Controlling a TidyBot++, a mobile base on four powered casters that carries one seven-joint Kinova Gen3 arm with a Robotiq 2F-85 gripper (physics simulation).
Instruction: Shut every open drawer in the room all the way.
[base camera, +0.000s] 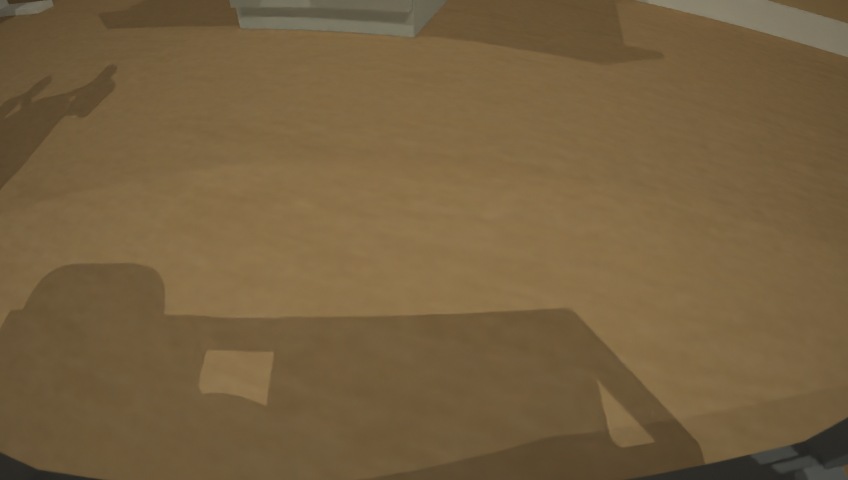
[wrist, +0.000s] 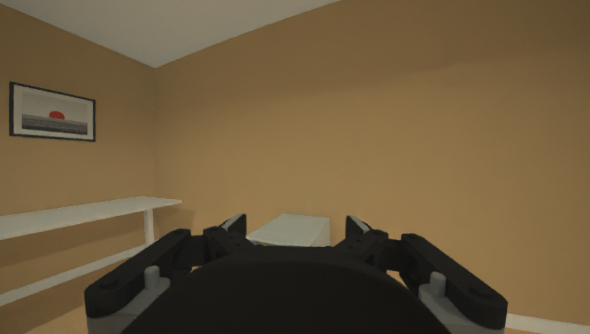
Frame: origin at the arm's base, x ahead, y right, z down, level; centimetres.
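Where they show: gripper, fingertip midpoint: (wrist: 295, 226).
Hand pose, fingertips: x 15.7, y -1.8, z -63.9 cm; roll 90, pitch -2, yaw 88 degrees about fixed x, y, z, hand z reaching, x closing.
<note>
After its pixels a point has its place.
A white drawer cabinet (base camera: 326, 18) @[x 102.7, y -17.0, z 36.7 cm] (wrist: 292, 231) @[x 117.8, y -10.0, z -24.9 cm] shows its base at the top of the base camera view. In the wrist view its pale top and part of its right side show between and beyond the fingers. Its drawer fronts are hidden behind the gripper body in the wrist view and cut off above the base camera view, so I cannot tell how far any drawer stands out. My gripper (wrist: 295, 226) @[x 15.7, y -1.8, z -63.9 cm] is open and empty, apart from the cabinet.
A white desk (wrist: 85, 216) @[x 117.5, y -167.4, z -32.3 cm] stands at the left along the wall, below a framed picture (wrist: 56, 116) @[x 141.2, y -231.2, z -117.7 cm]. A white baseboard (base camera: 755, 20) @[x 122.0, y 98.4, z 36.9 cm] (wrist: 545, 323) @[x 104.9, y 147.9, z 32.6 cm] runs along the wall at the right. Shadows of the arm and cabinet lie on the wooden floor (base camera: 446, 237) @[x 43.1, y 3.1, z 39.7 cm].
</note>
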